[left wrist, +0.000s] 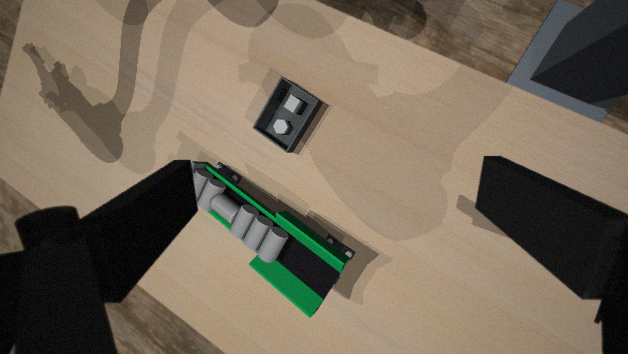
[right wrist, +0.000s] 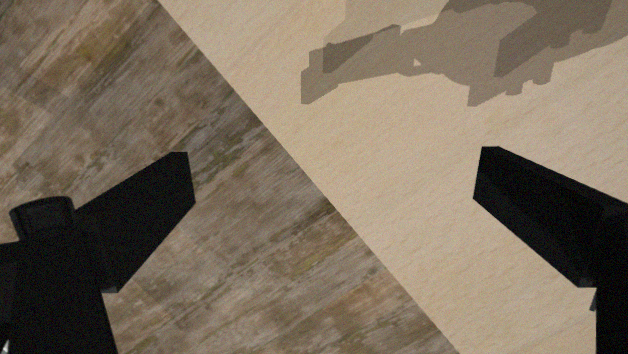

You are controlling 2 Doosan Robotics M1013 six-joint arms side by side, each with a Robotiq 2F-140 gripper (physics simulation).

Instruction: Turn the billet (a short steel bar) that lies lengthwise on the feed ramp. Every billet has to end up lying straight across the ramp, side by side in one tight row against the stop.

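Frame: origin at the left arm's base, x right, y back, z down, level; metres.
Seen in the pictures: left gripper, fingertip midpoint: (left wrist: 336, 184); right gripper, fingertip midpoint: (right wrist: 333, 175).
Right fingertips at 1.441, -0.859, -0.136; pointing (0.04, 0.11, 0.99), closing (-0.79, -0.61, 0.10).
Observation:
Offsets run from my right fingertips to a thing's top centre, as dx, dy, dz. Level surfaces: height alone.
The feed ramp (left wrist: 306, 266), with green side rails and a dark bed, stands on the table in the left wrist view. Several grey billets lie on its left part. One billet @[-0.837, +0.031, +0.028] (left wrist: 224, 208) lies lengthwise, with two crosswise billets on its left and three crosswise billets, among them one billet @[-0.966, +0.032, +0.015] (left wrist: 272, 245) at the end of the row, on its right. The stop at the left end is partly hidden by a finger. My left gripper (left wrist: 336, 184) is open and empty, high above the table, its left finger over the ramp's left end. My right gripper (right wrist: 333, 175) is open and empty, above the table's edge.
A dark tray @[-0.838, +0.260, +0.101] (left wrist: 303, 122) holding a light square block @[-0.840, +0.287, +0.107] (left wrist: 292, 103) and a light hexagonal piece @[-0.836, +0.232, +0.116] (left wrist: 281, 126) stands behind the ramp. A dark arm base on a grey plate @[dz +0.866] (left wrist: 525, 65) is at the top right. The wooden table @[dz +0.136] (left wrist: 425, 300) (right wrist: 400, 200) ends at the floor (right wrist: 240, 240).

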